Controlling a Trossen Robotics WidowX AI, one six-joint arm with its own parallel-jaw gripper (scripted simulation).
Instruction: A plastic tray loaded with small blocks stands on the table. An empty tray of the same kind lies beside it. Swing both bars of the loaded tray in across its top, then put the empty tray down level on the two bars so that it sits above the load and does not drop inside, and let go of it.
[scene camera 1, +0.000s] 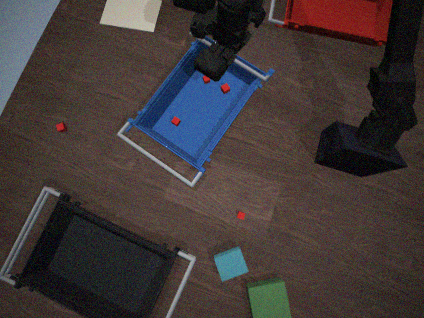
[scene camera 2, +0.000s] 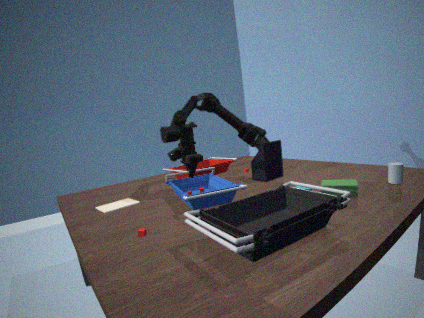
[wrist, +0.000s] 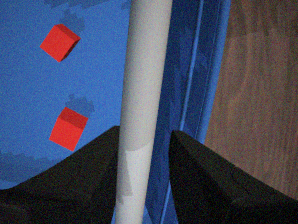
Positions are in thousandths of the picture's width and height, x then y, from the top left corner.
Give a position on a red block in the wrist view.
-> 227, 587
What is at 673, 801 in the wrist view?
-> My gripper.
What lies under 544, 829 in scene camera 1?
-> A cyan block.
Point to my gripper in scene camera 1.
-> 539, 187
